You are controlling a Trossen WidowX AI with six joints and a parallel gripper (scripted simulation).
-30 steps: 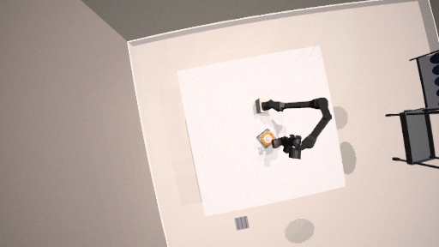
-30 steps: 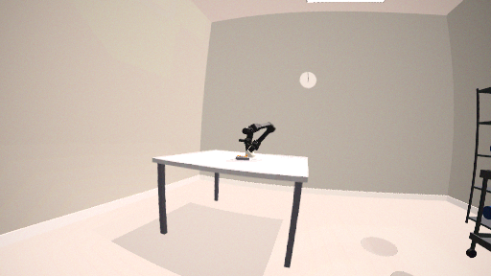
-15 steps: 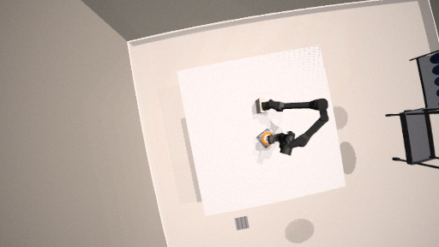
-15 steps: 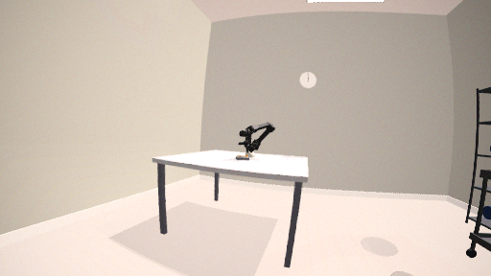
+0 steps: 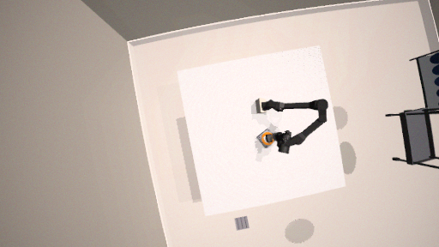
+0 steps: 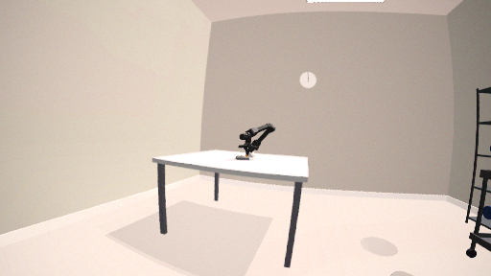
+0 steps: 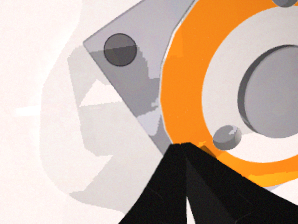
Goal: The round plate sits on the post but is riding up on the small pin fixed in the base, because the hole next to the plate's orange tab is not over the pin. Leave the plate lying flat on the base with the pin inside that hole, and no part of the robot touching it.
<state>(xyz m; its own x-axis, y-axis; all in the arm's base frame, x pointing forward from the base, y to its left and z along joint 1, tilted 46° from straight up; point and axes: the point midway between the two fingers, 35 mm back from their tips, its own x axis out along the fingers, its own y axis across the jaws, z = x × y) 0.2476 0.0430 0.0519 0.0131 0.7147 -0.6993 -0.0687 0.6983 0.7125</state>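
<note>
Now: gripper tip 10 mm short of the orange round plate and 30 mm to the left of it. From my gripper tip the other things lie so: grey square base: 20 mm ahead, 50 mm to the right, 20 mm below.
</note>
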